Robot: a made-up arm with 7 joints.
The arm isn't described. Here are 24 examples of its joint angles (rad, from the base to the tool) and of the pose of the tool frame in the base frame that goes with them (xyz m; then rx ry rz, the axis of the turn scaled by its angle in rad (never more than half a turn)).
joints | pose
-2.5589 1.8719 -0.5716 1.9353 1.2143 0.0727 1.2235 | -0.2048 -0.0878 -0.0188 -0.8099 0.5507 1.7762
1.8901 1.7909 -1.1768 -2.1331 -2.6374 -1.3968 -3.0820 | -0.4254 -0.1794 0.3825 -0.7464 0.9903 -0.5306
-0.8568 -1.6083 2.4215 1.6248 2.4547 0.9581 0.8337 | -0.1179 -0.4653 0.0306 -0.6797 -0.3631 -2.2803
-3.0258 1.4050 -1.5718 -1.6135 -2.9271 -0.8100 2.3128 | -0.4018 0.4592 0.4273 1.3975 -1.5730 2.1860
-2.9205 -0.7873 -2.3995 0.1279 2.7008 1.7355 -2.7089 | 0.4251 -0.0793 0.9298 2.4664 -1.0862 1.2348
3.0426 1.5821 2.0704 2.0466 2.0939 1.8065 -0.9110 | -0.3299 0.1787 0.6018 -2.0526 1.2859 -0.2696
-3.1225 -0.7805 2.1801 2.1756 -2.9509 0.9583 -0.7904 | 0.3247 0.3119 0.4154 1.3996 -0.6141 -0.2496
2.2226 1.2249 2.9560 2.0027 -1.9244 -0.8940 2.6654 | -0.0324 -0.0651 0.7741 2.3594 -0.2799 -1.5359
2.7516 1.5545 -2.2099 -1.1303 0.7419 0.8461 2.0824 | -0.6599 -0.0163 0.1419 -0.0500 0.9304 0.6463
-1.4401 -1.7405 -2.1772 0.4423 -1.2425 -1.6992 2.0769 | -0.2156 -0.6500 0.3057 1.5092 2.5372 0.4072
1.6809 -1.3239 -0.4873 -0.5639 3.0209 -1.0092 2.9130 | 0.0156 0.7629 0.4611 1.8326 -1.1060 0.0967
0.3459 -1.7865 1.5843 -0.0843 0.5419 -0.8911 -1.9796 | -0.6811 0.3438 0.2522 1.6796 -1.2999 1.3822
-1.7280 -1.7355 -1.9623 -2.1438 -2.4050 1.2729 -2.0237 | 0.2865 -0.0946 0.3915 0.7170 -0.9450 1.6908
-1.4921 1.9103 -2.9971 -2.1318 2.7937 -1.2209 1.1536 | 0.1049 0.1491 -0.0413 0.4102 -0.3741 -0.5850
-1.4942 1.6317 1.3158 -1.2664 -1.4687 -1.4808 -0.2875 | -0.2180 0.5051 0.5463 -0.1670 -2.9992 -0.0189
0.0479 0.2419 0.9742 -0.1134 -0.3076 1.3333 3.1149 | 0.2302 -0.0673 1.0832 -0.6963 -1.5903 -0.3759
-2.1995 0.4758 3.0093 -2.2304 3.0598 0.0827 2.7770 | -0.2347 0.2575 0.3368 0.4202 -0.0020 1.8383
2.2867 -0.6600 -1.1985 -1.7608 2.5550 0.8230 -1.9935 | -0.1439 0.4137 0.5238 1.3904 0.3625 2.3106
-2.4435 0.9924 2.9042 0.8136 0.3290 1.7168 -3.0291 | -0.1841 0.2050 0.9050 -0.8935 -1.4073 -0.4846
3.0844 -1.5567 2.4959 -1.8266 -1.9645 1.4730 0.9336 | 0.2664 -0.0755 0.6820 2.0450 0.6954 0.2664
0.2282 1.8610 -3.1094 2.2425 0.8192 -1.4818 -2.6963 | 0.2996 -0.1509 0.5983 -1.8058 1.3277 1.3807
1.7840 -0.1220 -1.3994 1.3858 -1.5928 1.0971 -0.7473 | 0.3640 0.0088 0.8313 -0.2838 -1.7338 1.3572
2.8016 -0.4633 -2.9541 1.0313 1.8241 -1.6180 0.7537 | 0.4465 0.2243 0.7166 1.2185 -0.3939 0.8876
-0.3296 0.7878 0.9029 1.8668 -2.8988 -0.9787 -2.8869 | 0.3461 -0.1949 0.3859 0.7994 0.9454 2.8275
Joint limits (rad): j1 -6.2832..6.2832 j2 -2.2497..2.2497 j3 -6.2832..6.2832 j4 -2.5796..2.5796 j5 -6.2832..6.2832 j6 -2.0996..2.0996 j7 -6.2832..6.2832
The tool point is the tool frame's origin. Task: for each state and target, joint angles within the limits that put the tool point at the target. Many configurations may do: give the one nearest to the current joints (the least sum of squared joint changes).
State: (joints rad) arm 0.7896 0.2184 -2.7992 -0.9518 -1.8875 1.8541 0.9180
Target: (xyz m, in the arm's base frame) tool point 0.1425 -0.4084 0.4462
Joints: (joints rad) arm 0.8512 0.7386 -2.9048 -1.6143 -2.1295 1.8500 0.9180
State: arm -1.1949 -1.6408 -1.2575 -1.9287 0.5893 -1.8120 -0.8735
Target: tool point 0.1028 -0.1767 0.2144
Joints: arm -1.1951 -1.7747 -1.0975 -2.1460 0.6073 -1.8006 -0.8735
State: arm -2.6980 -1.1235 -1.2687 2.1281 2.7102 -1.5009 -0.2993
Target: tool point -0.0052 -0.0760 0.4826
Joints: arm -2.7134 -0.9888 -0.9001 2.4432 3.0855 -1.5964 -0.2993
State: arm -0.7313 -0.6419 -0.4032 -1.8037 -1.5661 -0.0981 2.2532
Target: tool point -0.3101 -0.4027 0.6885
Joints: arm -0.5899 -0.2252 -0.3109 -1.5257 -1.5717 -0.0753 2.2532
